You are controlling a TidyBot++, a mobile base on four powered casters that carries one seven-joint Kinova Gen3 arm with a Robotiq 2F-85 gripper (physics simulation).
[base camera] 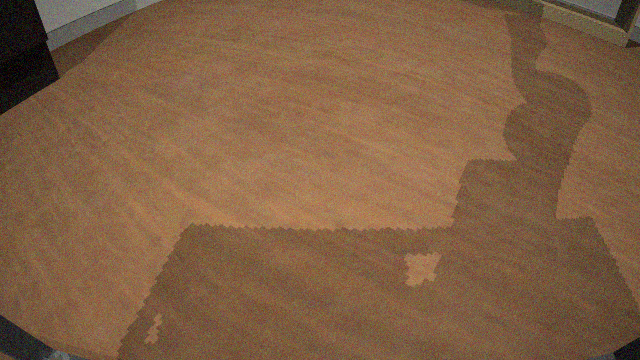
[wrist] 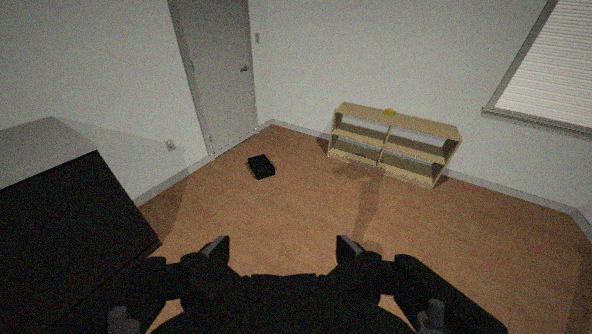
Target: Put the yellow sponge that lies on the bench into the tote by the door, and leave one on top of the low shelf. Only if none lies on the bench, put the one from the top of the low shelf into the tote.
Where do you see a window with a blind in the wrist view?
539,89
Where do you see a low wooden shelf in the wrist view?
422,175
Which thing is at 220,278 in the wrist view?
My gripper.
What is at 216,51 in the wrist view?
A door.
